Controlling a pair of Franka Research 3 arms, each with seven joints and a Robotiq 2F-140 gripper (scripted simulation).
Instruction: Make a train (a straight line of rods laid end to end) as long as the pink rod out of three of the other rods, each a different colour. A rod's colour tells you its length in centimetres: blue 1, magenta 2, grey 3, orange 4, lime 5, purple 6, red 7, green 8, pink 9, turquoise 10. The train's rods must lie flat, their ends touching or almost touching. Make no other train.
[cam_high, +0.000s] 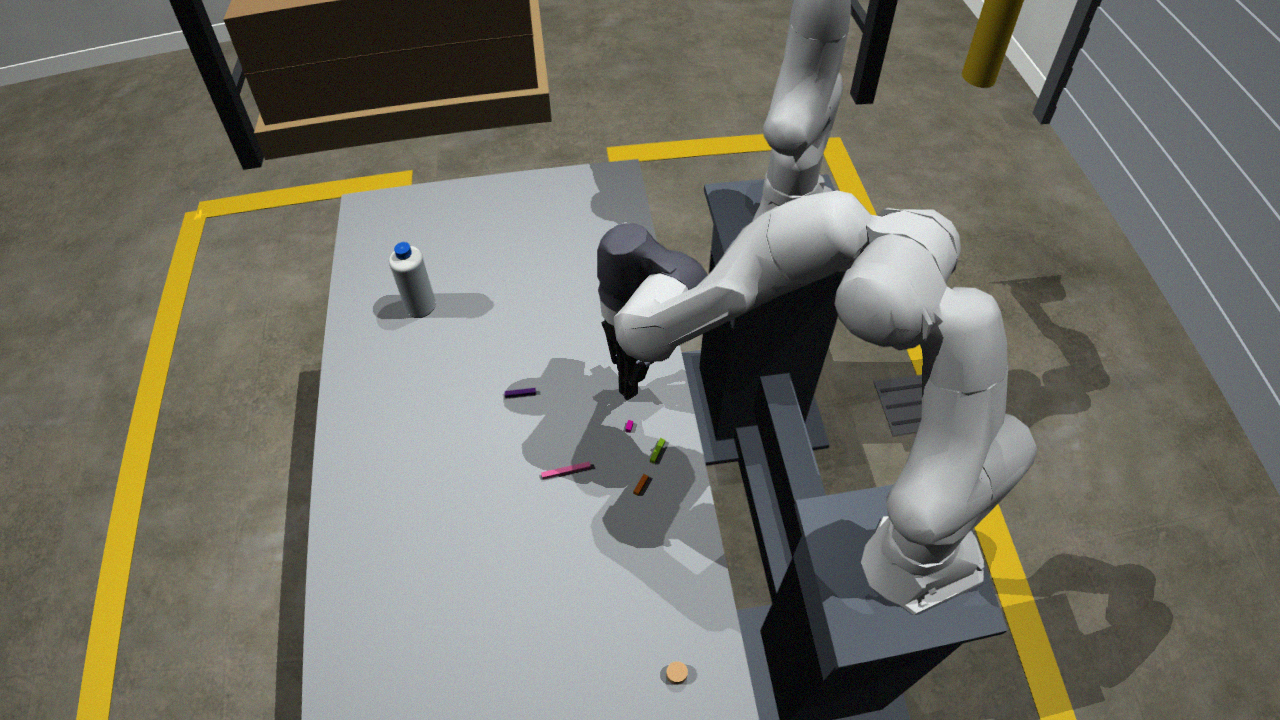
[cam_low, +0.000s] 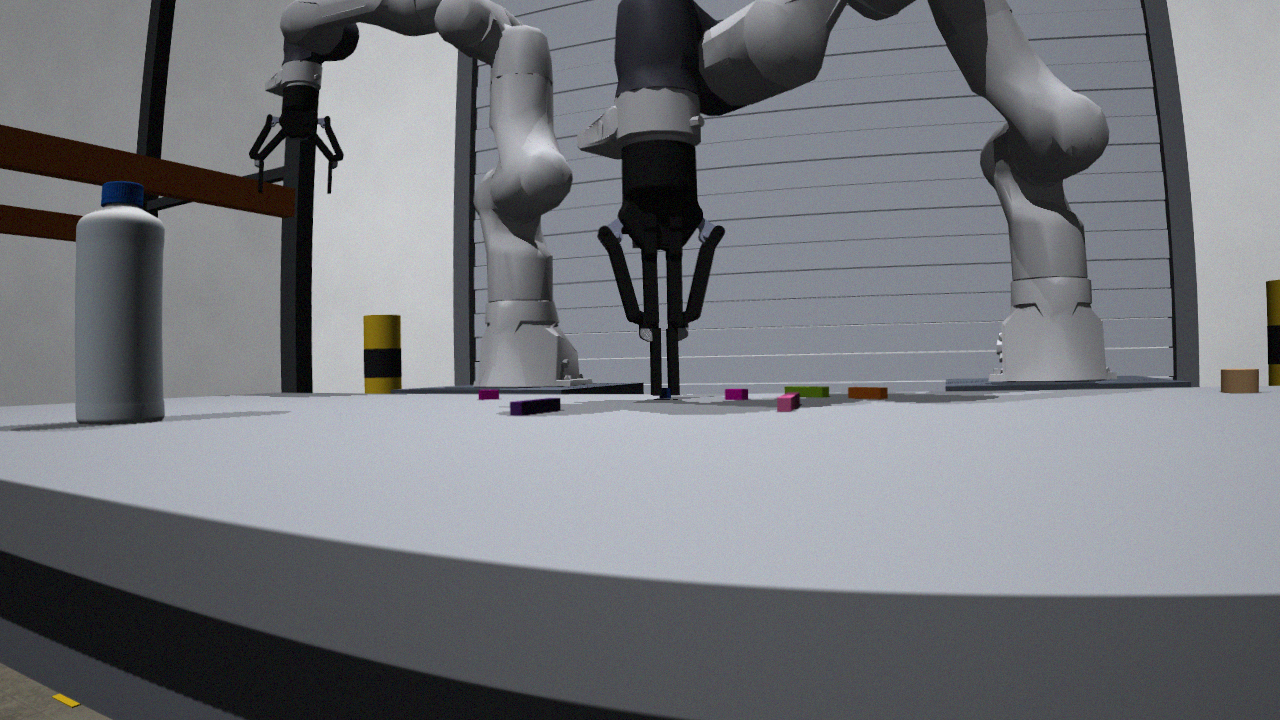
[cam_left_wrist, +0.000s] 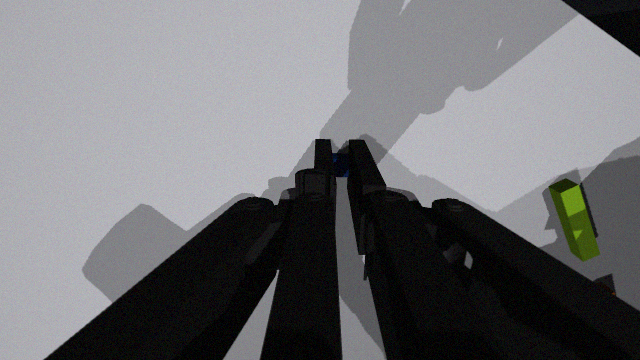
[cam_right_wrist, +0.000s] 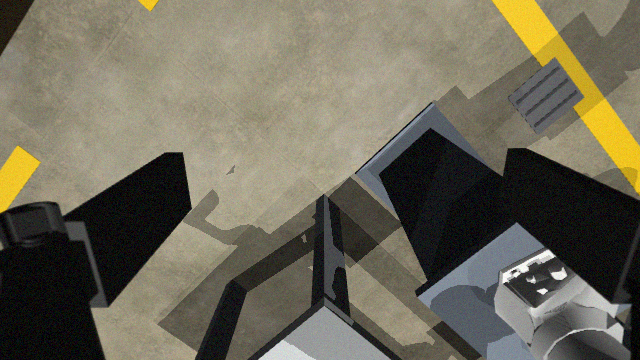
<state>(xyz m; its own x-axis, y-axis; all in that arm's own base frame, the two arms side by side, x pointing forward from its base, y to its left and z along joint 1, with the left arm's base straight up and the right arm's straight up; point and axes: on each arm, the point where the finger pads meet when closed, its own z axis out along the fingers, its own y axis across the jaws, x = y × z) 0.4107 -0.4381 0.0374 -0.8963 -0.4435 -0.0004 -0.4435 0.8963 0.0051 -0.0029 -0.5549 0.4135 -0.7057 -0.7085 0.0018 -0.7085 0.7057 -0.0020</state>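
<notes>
Now: left hand 30 mm above the blue rod. The rest, counted from my left hand: magenta rod (10 mm ahead, 200 mm to the right, 30 mm below); then lime rod (30 mm behind, 140 mm to the left, 30 mm below); then orange rod (10 mm ahead, 200 mm to the left, 30 mm below).
</notes>
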